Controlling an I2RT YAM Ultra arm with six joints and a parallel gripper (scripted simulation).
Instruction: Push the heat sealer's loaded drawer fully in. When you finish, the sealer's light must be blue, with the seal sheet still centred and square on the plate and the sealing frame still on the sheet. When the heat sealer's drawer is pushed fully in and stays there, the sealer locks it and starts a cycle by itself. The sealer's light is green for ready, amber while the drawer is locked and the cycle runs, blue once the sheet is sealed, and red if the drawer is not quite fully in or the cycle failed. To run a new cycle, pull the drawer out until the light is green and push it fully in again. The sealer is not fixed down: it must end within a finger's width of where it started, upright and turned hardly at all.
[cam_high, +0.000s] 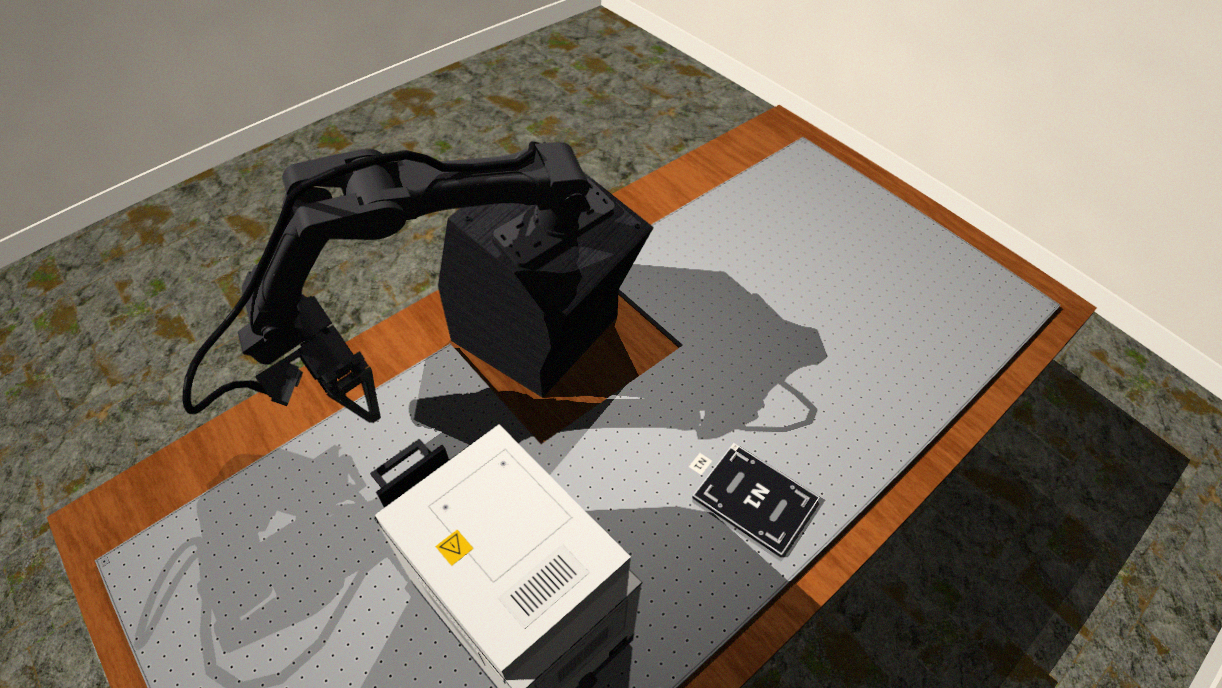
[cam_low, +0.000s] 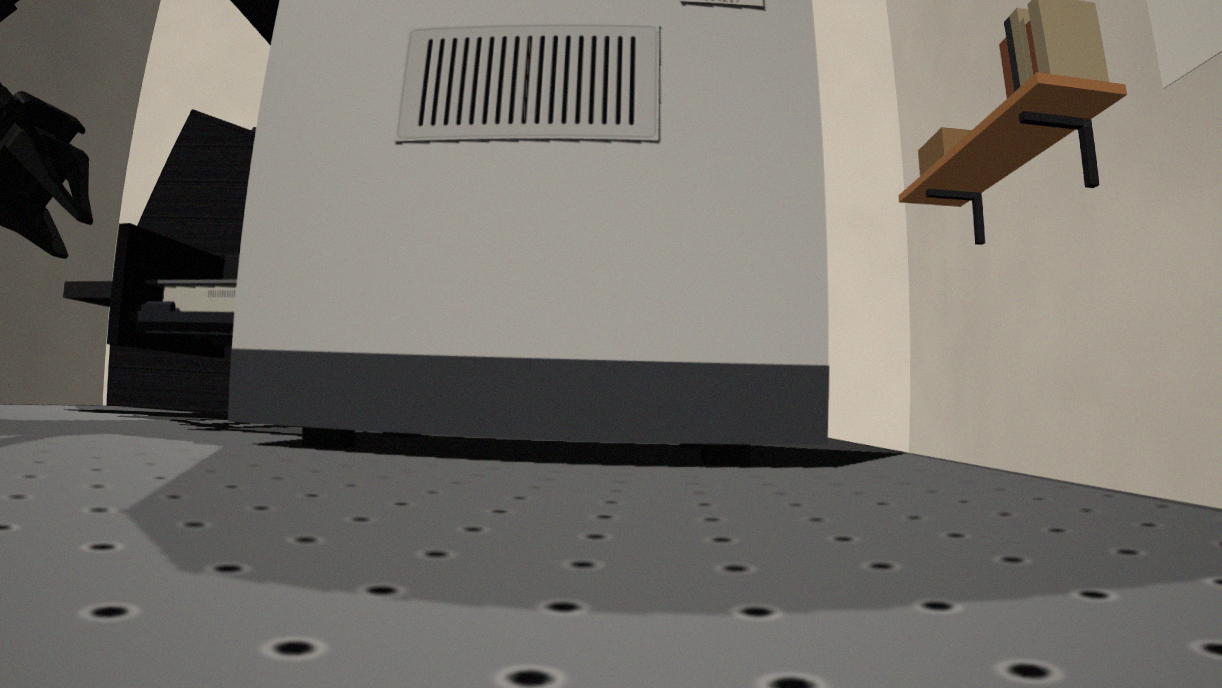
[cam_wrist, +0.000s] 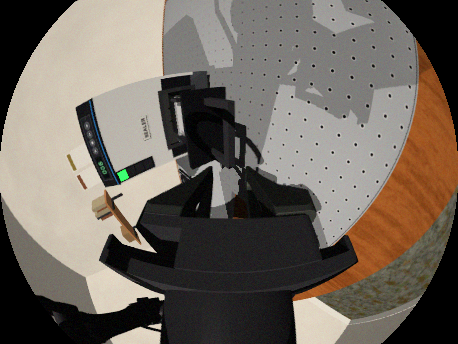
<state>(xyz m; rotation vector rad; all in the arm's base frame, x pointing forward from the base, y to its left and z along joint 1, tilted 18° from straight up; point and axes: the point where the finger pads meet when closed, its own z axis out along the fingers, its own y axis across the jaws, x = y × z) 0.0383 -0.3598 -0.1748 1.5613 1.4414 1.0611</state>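
Now: hand 170 mm short of the sealer drawer, 10 mm to the left of it and 60 mm above it.
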